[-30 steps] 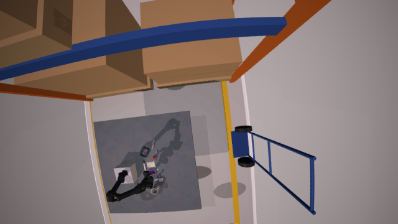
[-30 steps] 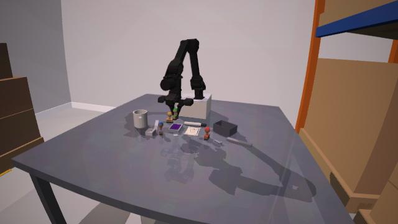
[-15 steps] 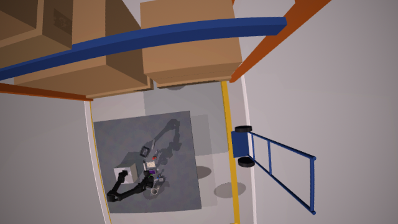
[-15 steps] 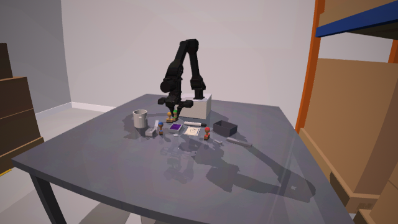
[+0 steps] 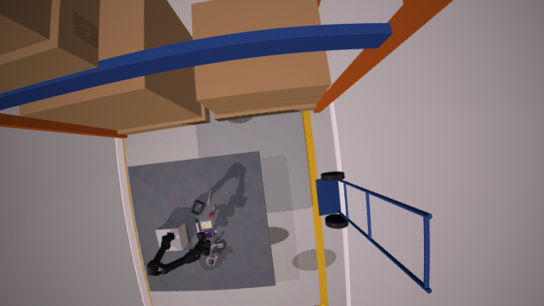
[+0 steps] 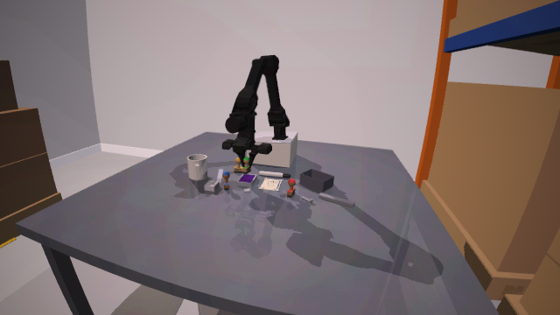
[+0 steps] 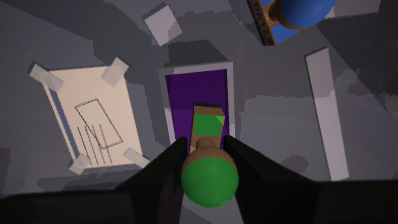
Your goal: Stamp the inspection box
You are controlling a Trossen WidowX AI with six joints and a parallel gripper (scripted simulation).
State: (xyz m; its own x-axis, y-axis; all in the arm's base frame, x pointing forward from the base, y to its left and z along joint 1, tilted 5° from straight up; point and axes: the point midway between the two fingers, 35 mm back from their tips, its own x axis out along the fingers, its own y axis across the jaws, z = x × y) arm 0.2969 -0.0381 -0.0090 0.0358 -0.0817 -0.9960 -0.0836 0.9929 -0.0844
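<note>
My gripper tip is 60 mm above the purple ink pad. From my gripper tip the other things lie so: blue-knobbed stamp 80 mm ahead, 50 mm to the right, 40 mm below; orange-knobbed stamp 80 mm behind, 80 mm to the right, 40 mm below; green-knobbed stamp right at my gripper tip.
</note>
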